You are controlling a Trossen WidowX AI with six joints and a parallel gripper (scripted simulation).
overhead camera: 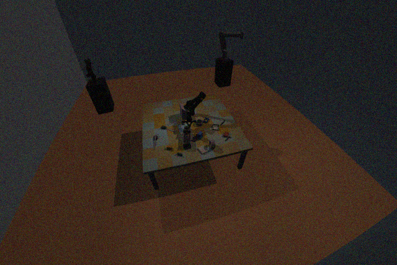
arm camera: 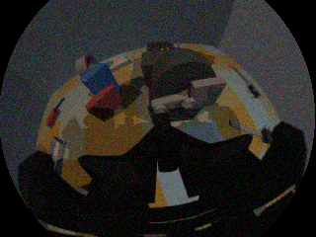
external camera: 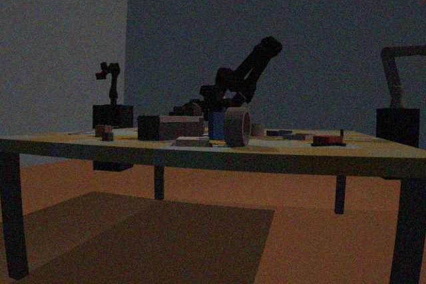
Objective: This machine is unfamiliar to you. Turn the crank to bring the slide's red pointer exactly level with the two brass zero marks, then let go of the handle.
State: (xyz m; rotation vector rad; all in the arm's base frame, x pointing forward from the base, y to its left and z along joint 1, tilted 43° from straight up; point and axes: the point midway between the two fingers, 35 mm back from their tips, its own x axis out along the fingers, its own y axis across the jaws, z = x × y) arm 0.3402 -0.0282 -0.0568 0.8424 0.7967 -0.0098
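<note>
The dark crank handle lies 20 mm behind my gripper tip, 10 mm to the left of it and 20 mm above it. Round my gripper tip: blue block 160 mm ahead, 90 mm to the left, 10 mm below; red pointer 100 mm ahead, 60 mm to the right, 20 mm above; yellow block 200 mm ahead, 320 mm to the right, 40 mm below.
</note>
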